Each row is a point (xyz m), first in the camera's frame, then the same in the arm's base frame.
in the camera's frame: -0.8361 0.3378 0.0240
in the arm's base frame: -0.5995 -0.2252 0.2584
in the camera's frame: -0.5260 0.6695 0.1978
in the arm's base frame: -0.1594 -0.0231 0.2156
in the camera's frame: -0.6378 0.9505 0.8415
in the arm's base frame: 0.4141 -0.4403 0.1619
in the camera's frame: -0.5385 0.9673 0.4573
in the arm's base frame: 0.2136 -0.1253 0.2972
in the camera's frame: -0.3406 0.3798 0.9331
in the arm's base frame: 0.1532 -0.3997 -0.4320
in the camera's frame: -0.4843 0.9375 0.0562
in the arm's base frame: -0.0445 0.1555 0.4359
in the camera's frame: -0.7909 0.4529 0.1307
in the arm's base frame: -0.4363 -0.2308 0.2578
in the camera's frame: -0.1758 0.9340 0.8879
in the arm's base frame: 0.5706 -0.1231 -0.1394
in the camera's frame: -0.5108 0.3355 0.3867
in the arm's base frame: -0.2744 -0.2026 -0.1038
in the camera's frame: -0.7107 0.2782 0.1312
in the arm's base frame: -0.5368 -0.2096 0.0953
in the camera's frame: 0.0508 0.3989 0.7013
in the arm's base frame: 0.1384 0.0430 -0.5370
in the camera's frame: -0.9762 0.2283 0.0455
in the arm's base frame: -0.7064 -0.3689 0.2571
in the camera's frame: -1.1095 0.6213 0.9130
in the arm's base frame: 0.0819 -0.9148 0.1841
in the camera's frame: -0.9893 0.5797 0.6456
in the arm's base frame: -0.0804 -0.6689 0.2133
